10 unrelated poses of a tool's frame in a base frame.
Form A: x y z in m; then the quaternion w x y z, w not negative.
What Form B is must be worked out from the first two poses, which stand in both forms.
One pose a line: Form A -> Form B
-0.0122 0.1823 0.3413 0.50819 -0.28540 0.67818 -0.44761 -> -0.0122 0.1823 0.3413; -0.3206 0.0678 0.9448; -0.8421 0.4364 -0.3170; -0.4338 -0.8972 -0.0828
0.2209 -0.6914 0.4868 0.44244 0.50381 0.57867 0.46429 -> 0.2209 -0.6914 0.4868; -0.1008 0.1722 0.9799; 0.9939 0.0612 0.0915; -0.0442 0.9832 -0.1774
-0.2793 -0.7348 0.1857 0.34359 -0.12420 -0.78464 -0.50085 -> -0.2793 -0.7348 0.1857; -0.7330 0.5391 -0.4148; -0.1493 0.4674 0.8713; 0.6636 0.7006 -0.2622
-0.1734 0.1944 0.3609 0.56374 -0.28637 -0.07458 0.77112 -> -0.1734 0.1944 0.3609; -0.2004 -0.8267 -0.5257; 0.9121 -0.3533 0.2079; -0.3576 -0.4379 0.8249
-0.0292 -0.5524 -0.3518 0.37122 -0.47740 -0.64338 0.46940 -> -0.0292 -0.5524 -0.3518; -0.2686 0.2658 -0.9259; 0.9628 0.1035 -0.2496; 0.0295 -0.9585 -0.2837
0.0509 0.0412 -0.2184 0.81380 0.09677 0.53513 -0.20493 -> 0.0509 0.0412 -0.2184; 0.3433 0.4371 0.8313; -0.2300 0.8973 -0.3768; -0.9106 -0.0618 0.4085
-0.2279 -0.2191 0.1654 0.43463 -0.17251 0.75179 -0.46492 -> -0.2279 -0.2191 0.1654; -0.5627 0.1448 0.8139; -0.6635 0.5082 -0.5491; -0.4931 -0.8490 -0.1899
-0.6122 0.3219 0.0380 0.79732 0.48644 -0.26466 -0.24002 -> -0.6122 0.3219 0.0380; 0.7447 0.1253 -0.6555; -0.6402 0.4115 -0.6487; 0.1885 0.9027 0.3867
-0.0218 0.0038 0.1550 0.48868 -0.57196 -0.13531 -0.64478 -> -0.0218 0.0038 0.1550; 0.1319 0.7850 0.6053; -0.4754 -0.4858 0.7335; 0.8698 -0.3845 0.3091
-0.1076 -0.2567 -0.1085 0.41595 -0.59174 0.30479 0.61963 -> -0.1076 -0.2567 -0.1085; 0.0463 -0.8762 -0.4798; 0.1548 -0.4682 0.8700; -0.9869 -0.1146 0.1139
